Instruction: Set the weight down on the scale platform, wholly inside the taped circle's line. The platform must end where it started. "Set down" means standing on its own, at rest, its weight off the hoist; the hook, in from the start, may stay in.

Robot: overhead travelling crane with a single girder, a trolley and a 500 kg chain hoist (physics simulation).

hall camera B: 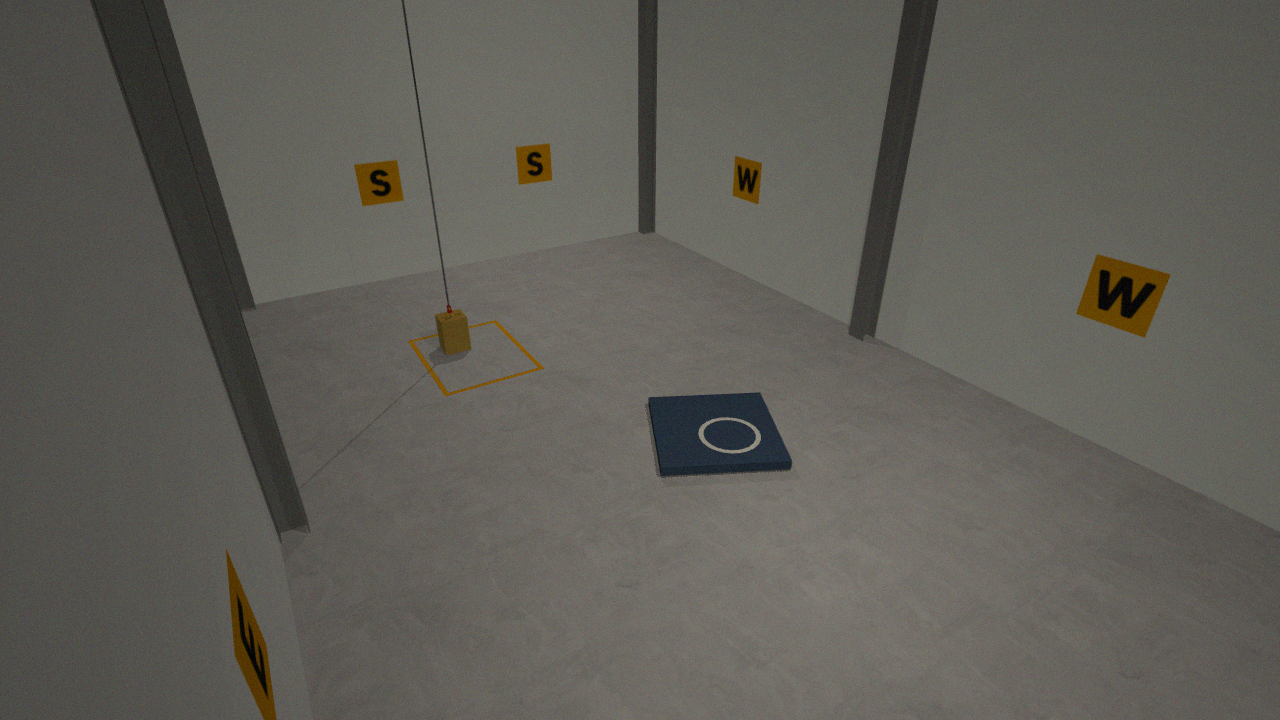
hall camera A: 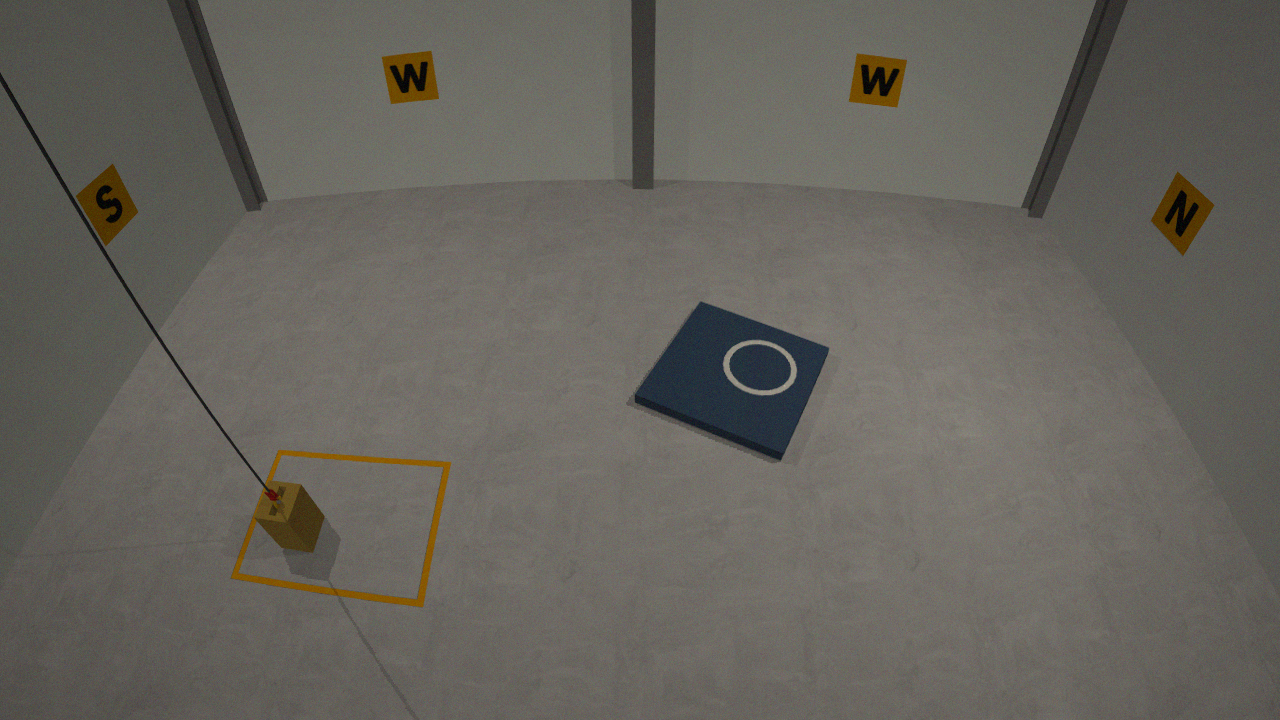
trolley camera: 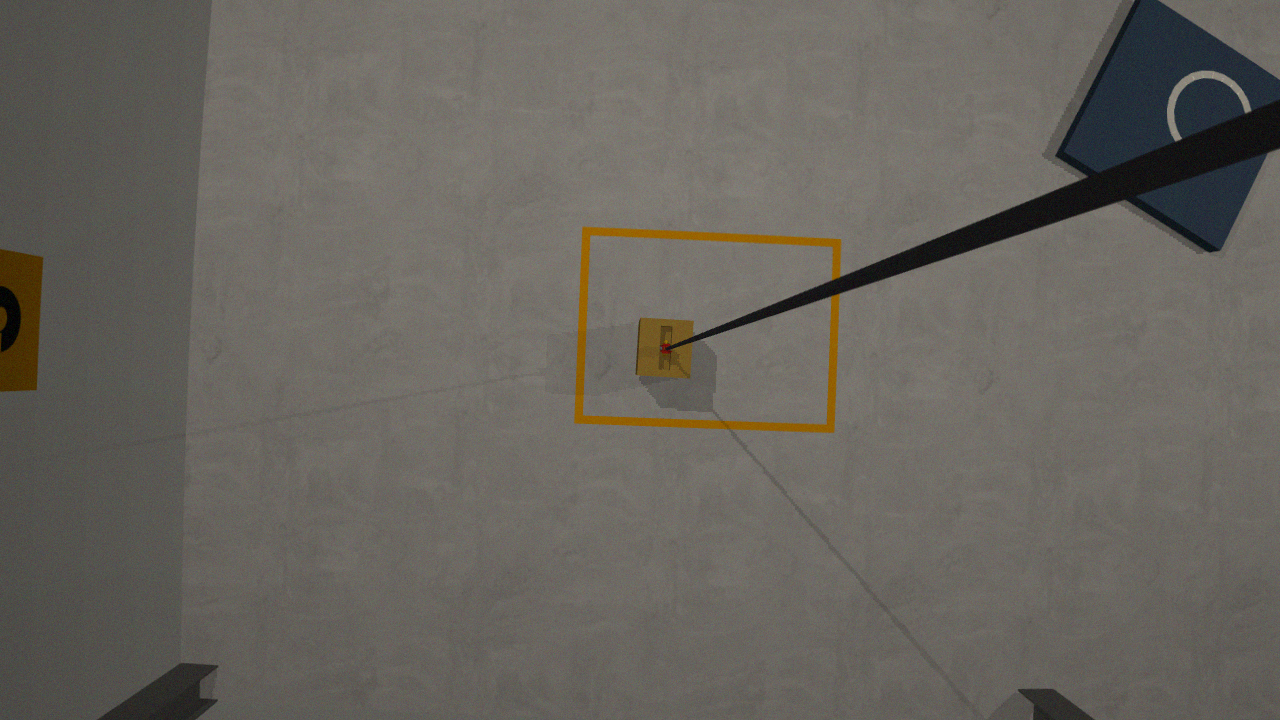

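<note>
The weight point(hall camera A: 298, 528) point(hall camera B: 454, 334) point(trolley camera: 648, 335) is a yellow block standing upright at floor level, near one side of the orange floor rectangle. Whether its base bears fully on the floor is hard to tell. My gripper, the small red hook point(hall camera A: 272, 495) point(hall camera B: 449, 309) point(trolley camera: 665, 348), is in the recessed bar on the weight's top, and its rope looks straight. The dark blue scale platform point(hall camera A: 680, 367) point(hall camera B: 675, 438) point(trolley camera: 1109, 116) lies flat, well apart from the weight. The white taped circle point(hall camera A: 726, 365) point(hall camera B: 701, 435) point(trolley camera: 1170, 111) is off-centre on it, partly covered by the rope in the trolley view.
The orange taped rectangle point(hall camera A: 366, 458) point(hall camera B: 494, 380) point(trolley camera: 712, 236) surrounds the weight on the floor. Walls with letter signs and grey columns point(hall camera A: 642, 107) point(hall camera B: 881, 179) border the hall. The south wall point(trolley camera: 89, 537) is on the weight's far side from the platform.
</note>
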